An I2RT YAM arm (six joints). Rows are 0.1 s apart.
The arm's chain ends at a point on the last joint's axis. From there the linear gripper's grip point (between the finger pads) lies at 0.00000 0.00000 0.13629 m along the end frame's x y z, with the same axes.
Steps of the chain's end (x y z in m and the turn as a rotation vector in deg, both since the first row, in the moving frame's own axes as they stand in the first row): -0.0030 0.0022 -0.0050 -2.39 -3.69 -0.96; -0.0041 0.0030 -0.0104 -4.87 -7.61 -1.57; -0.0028 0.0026 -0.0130 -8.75 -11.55 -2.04; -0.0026 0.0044 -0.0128 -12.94 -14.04 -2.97
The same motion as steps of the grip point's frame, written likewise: -0.0117 0.0080 -0.0054 -2.39 -3.69 -0.96; -0.0220 0.0148 -0.0121 -4.87 -7.61 -1.57; -0.0296 0.0237 -0.0173 -8.75 -11.55 -2.04; -0.0346 0.0355 -0.0203 -12.94 -14.04 -2.97
